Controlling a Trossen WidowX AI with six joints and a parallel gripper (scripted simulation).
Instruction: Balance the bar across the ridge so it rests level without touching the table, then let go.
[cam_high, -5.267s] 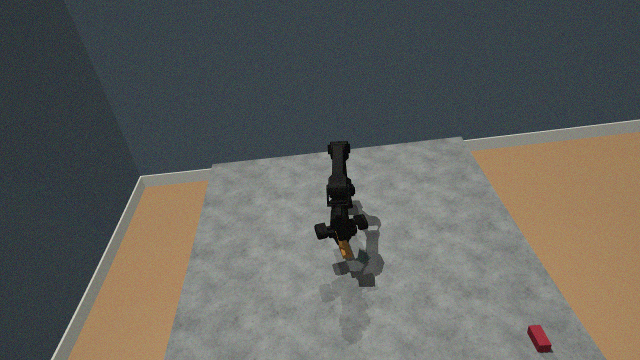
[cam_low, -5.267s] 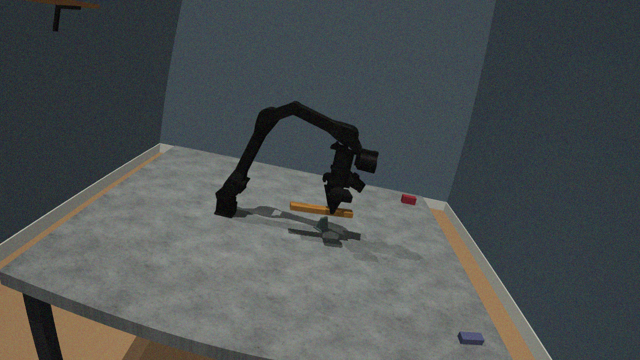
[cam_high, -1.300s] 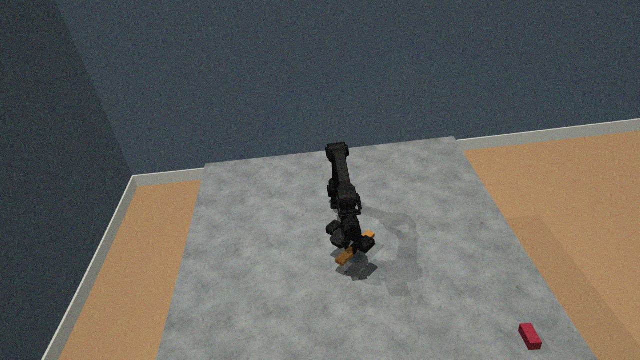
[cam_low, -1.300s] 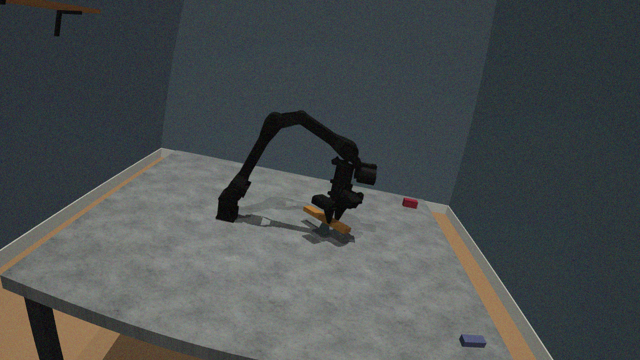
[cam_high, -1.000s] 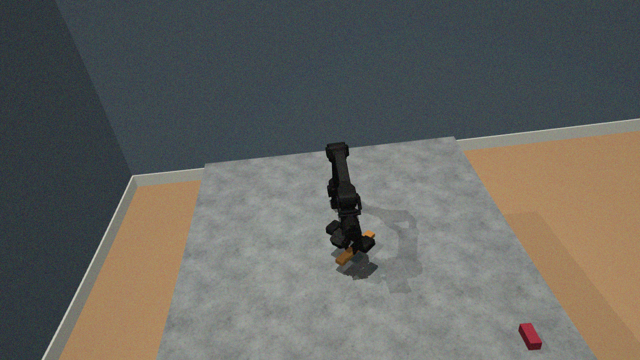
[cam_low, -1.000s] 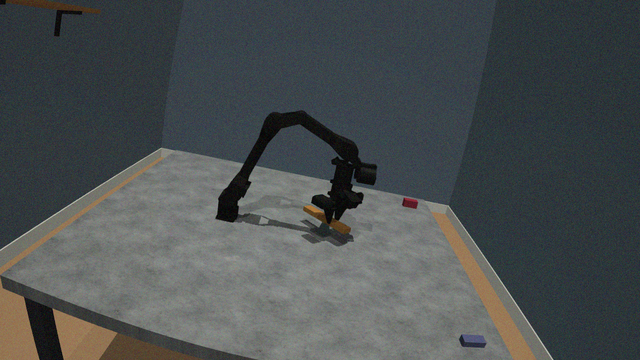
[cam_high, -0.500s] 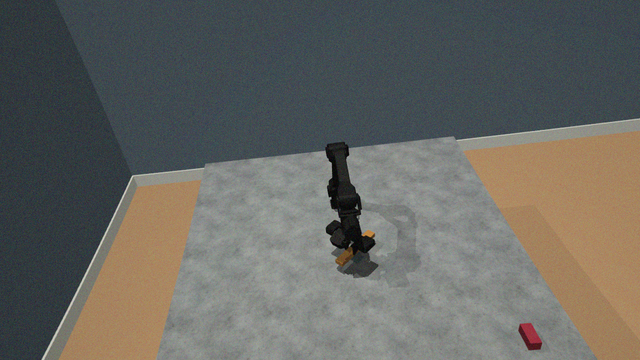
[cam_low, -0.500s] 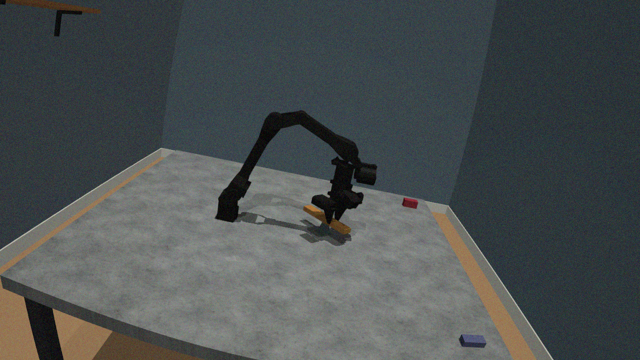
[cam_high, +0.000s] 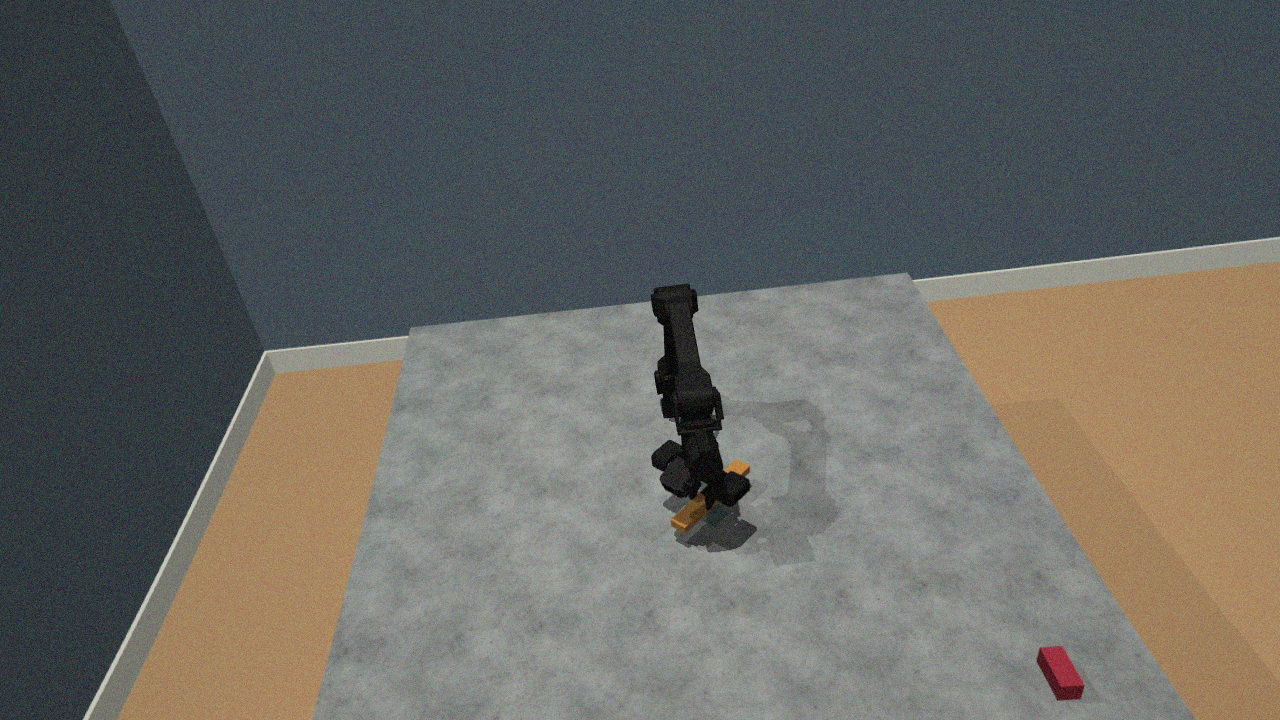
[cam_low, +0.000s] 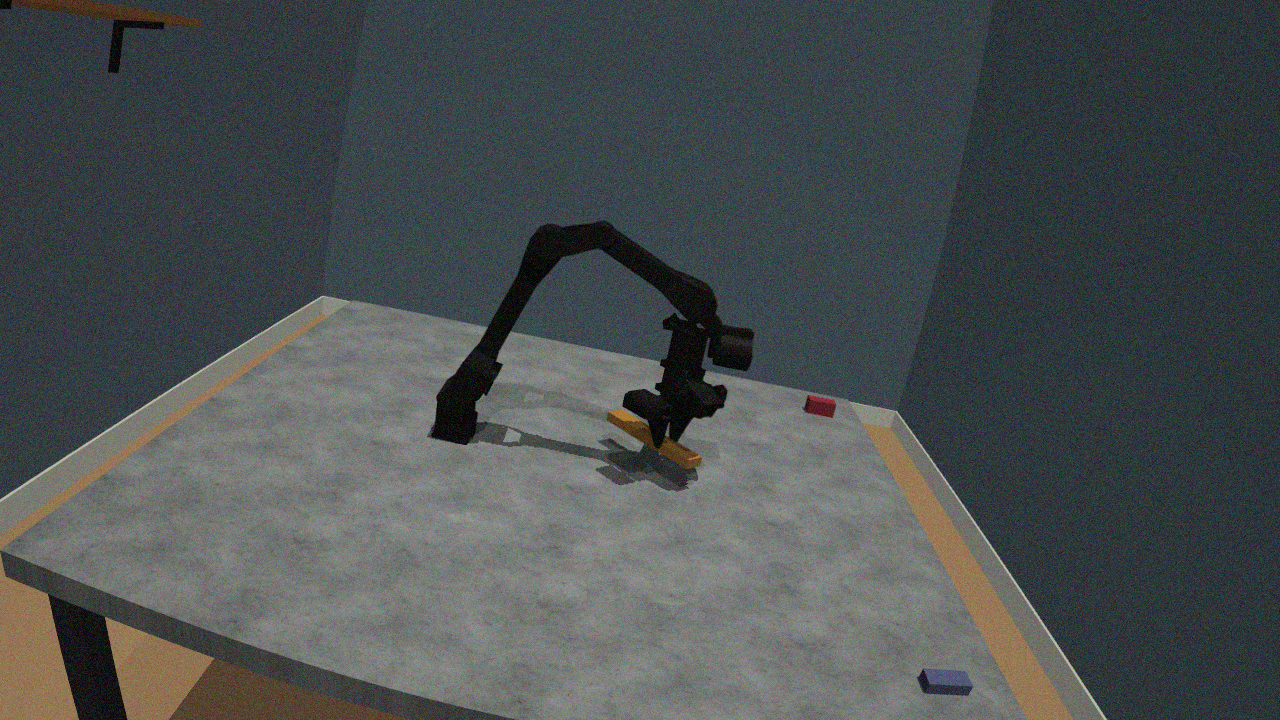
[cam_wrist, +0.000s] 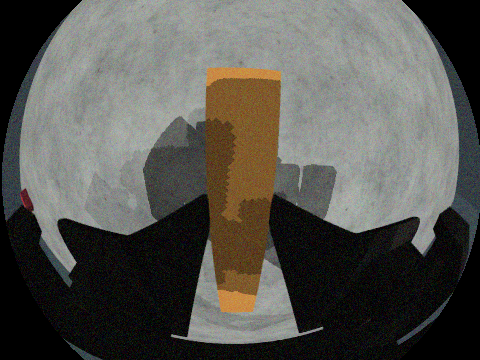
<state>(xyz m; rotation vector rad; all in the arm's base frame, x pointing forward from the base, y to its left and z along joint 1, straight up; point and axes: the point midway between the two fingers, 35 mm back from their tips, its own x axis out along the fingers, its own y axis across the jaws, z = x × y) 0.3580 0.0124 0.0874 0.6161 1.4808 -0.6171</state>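
My gripper tip is 20 mm to the right of the orange bar and 20 mm past it. Also, from my gripper tip: red block: 490 mm to the left, 380 mm ahead, 40 mm below; then blue-grey block: 510 mm to the right, 380 mm ahead, 40 mm below.
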